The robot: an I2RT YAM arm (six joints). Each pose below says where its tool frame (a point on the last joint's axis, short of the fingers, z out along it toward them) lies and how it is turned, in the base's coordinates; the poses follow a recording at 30 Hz.
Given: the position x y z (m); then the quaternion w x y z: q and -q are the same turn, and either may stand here.
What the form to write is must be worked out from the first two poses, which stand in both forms.
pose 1, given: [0.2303, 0.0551, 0.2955, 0.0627, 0.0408, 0.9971, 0.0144]
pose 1, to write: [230.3, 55.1, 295.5, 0.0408, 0.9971, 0.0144, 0.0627]
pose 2, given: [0.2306, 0.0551, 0.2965, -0.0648, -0.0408, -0.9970, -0.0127]
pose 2, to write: [230.6, 55.1, 296.5, 0.0408, 0.9970, 0.0127, 0.0648]
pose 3, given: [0.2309, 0.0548, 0.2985, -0.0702, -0.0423, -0.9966, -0.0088]
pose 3, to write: [230.9, 54.8, 298.5, 0.0423, 0.9966, 0.0088, 0.0702]
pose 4, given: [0.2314, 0.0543, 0.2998, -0.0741, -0.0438, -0.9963, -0.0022]
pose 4, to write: [231.4, 54.3, 299.8, 0.0438, 0.9963, 0.0022, 0.0741]
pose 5, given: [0.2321, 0.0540, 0.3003, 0.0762, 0.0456, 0.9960, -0.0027]
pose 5, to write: [232.1, 54.0, 300.3, 0.0456, 0.9960, -0.0027, 0.0762]
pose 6, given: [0.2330, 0.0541, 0.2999, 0.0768, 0.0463, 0.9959, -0.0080]
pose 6, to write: [233.0, 54.1, 299.9, 0.0463, 0.9959, -0.0080, 0.0768]
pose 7, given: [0.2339, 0.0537, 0.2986, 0.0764, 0.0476, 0.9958, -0.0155]
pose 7, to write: [233.9, 53.7, 298.6, 0.0476, 0.9958, -0.0155, 0.0764]
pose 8, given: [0.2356, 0.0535, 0.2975, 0.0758, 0.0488, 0.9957, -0.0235]
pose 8, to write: [235.6, 53.5, 297.5, 0.0488, 0.9957, -0.0235, 0.0758]
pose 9, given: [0.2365, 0.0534, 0.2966, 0.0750, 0.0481, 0.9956, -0.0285]
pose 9, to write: [236.5, 53.4, 296.6, 0.0481, 0.9956, -0.0285, 0.0750]
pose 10, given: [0.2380, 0.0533, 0.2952, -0.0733, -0.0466, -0.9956, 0.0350]
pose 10, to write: [238.0, 53.3, 295.2, 0.0466, 0.9956, -0.0350, 0.0733]
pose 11, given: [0.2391, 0.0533, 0.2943, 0.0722, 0.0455, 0.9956, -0.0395]
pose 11, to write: [239.1, 53.3, 294.3, 0.0455, 0.9956, -0.0395, 0.0722]
